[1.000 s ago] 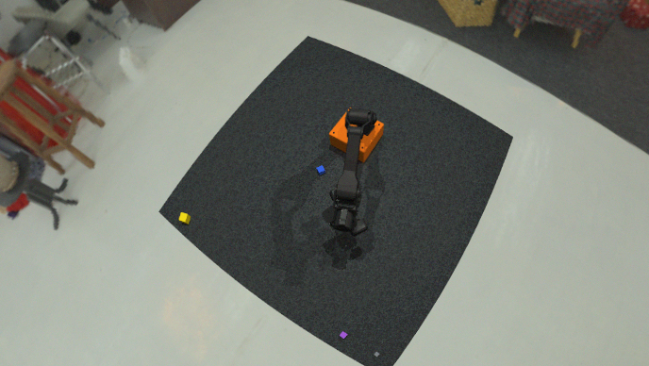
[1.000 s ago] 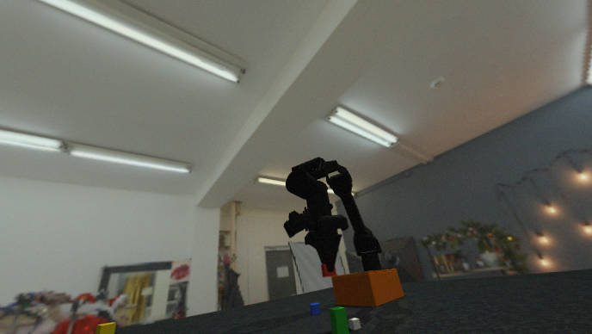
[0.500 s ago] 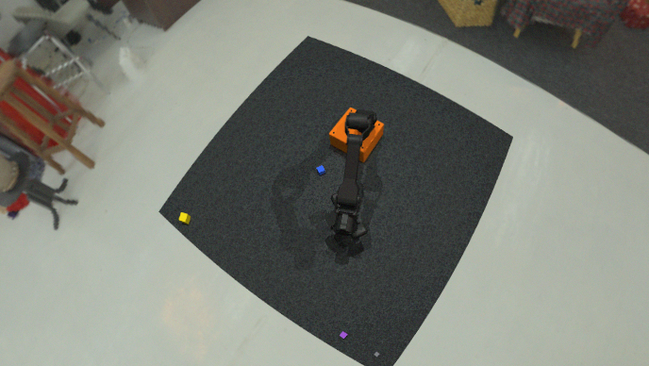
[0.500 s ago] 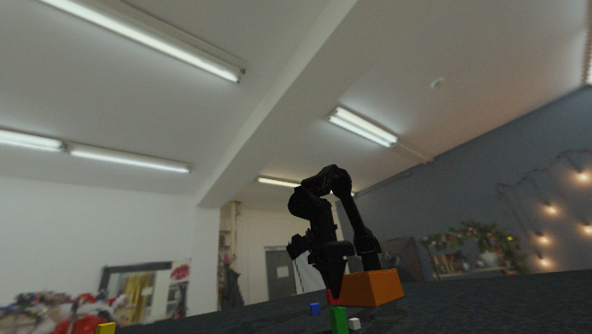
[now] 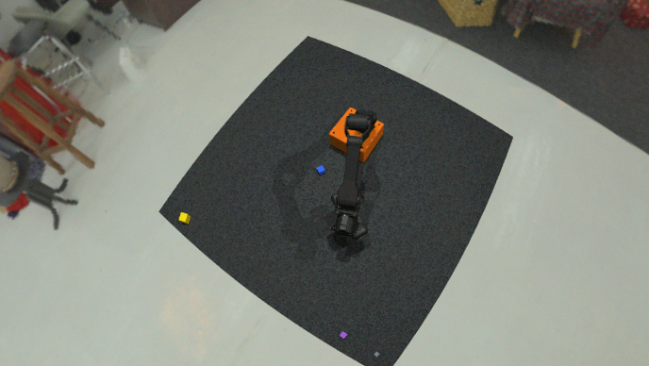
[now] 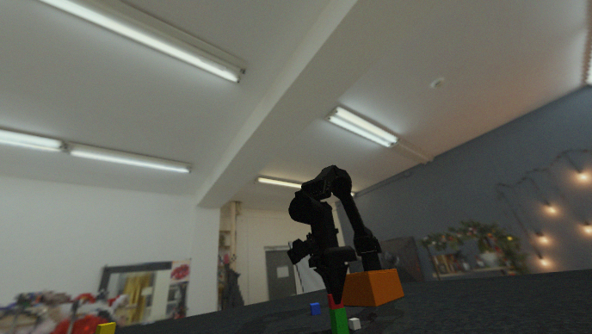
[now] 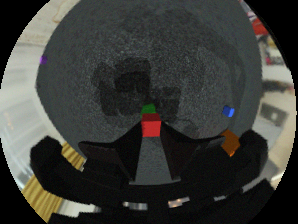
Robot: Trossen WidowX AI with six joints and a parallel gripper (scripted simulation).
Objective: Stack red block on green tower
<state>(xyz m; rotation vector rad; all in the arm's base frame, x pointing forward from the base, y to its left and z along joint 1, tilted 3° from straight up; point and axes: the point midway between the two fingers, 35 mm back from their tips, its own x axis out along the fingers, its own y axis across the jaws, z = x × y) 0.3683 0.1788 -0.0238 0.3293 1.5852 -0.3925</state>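
Now: the white cube 6 cm behind my gripper tip, 5 cm below it and 2 cm to the right of it. The rest, counted from my gripper tip: blue cube (24 cm to the right, 12 cm behind, 4 cm below); then grey cube (42 cm to the left, 38 cm ahead, 5 cm below); then purple cube (39 cm ahead, 26 cm to the left, 5 cm below).
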